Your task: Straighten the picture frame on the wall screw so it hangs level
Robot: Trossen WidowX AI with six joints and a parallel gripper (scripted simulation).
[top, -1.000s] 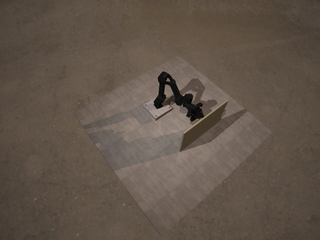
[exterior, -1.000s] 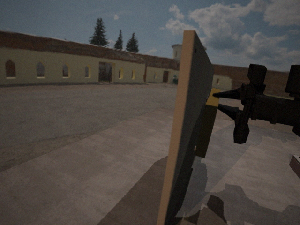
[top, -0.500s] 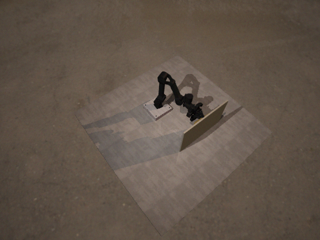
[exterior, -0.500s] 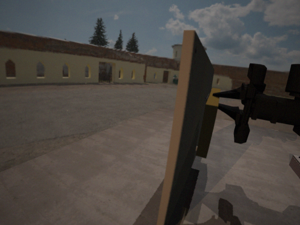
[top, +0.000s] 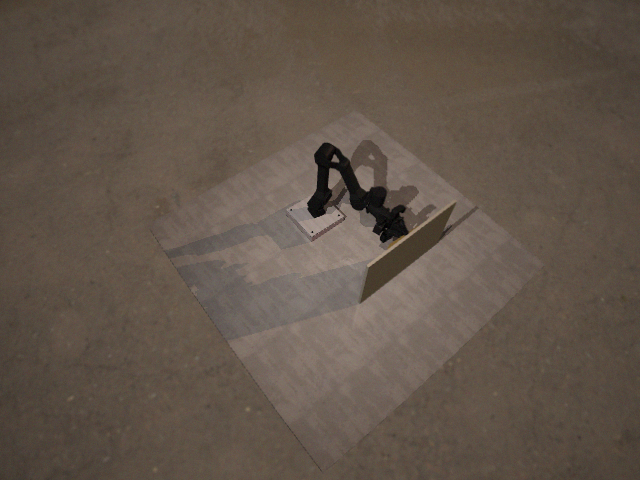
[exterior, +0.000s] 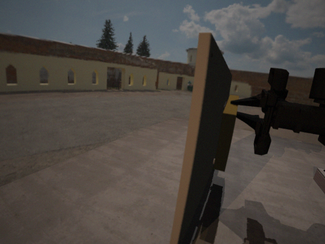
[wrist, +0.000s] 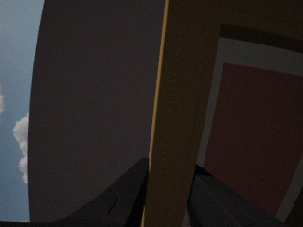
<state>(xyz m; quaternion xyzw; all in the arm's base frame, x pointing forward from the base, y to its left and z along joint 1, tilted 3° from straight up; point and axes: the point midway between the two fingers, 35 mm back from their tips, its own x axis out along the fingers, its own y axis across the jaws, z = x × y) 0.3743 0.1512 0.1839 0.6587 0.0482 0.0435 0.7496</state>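
Right now my gripper tip is 10 mm to the left of the picture frame and 50 mm above it. Also, from my gripper tip: wall panel (20 mm ahead, 10 mm to the right, 60 mm below).
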